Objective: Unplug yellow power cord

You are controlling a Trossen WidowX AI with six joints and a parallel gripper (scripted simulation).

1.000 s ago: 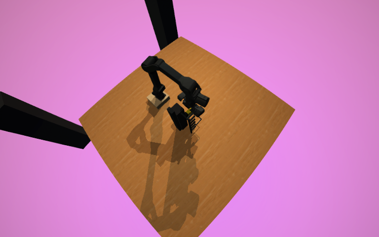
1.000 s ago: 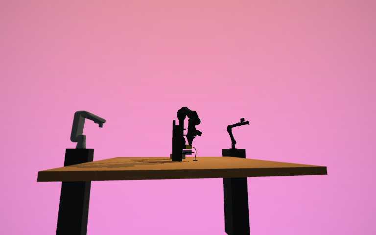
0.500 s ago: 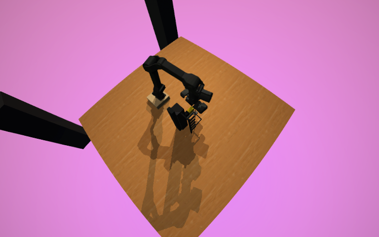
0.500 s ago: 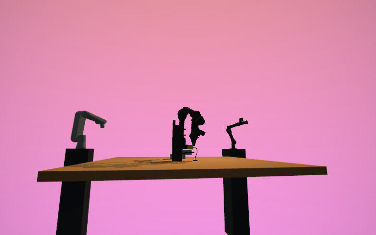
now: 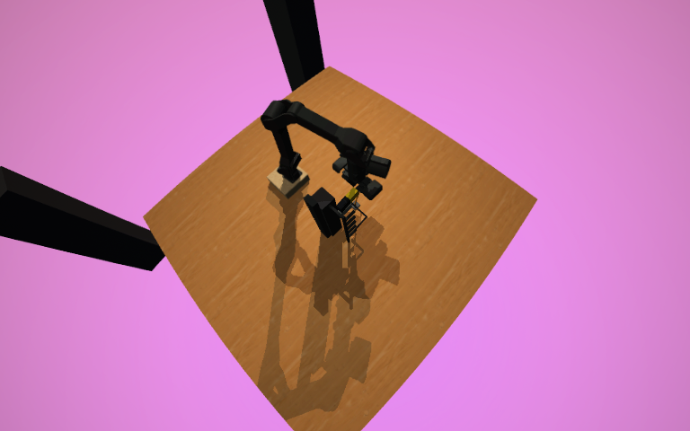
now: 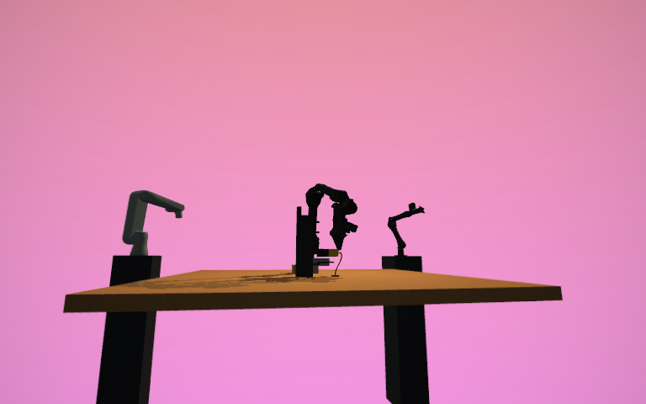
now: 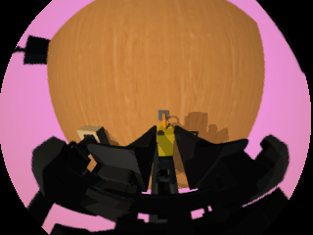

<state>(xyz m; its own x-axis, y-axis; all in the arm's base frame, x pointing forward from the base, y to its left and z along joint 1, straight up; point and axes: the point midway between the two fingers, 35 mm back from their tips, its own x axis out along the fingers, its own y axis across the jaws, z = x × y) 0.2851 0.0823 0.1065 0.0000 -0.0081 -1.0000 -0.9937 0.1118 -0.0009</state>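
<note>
The yellow plug lies 50 mm to the right of my gripper tip.
</note>
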